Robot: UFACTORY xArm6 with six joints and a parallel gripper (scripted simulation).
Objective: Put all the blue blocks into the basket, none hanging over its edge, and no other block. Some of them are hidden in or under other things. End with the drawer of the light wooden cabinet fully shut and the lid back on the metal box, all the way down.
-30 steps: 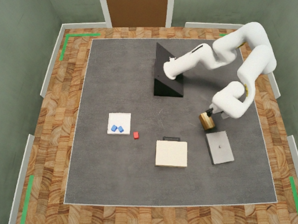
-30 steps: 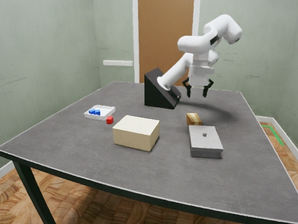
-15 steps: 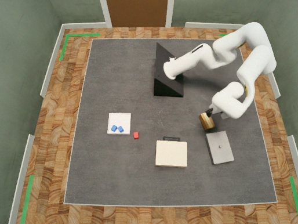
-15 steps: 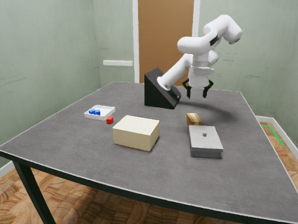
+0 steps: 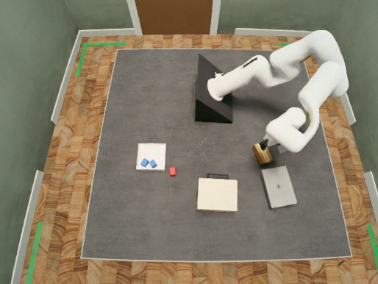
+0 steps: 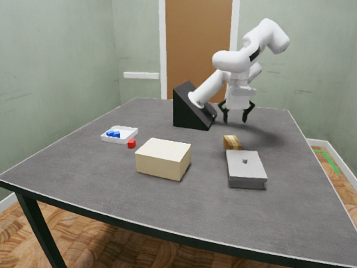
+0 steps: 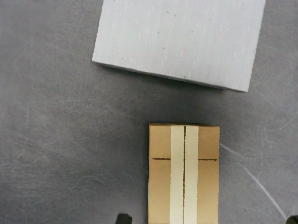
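My hand is 120 mm above the brown cardboard box. Round my hand: flat lid (180 mm ahead, 110 mm below, 50 mm to the left); grey metal box (180 mm ahead, 130 mm below, 50 mm to the left); light wooden cabinet (260 mm to the right, 210 mm ahead, 110 mm below).
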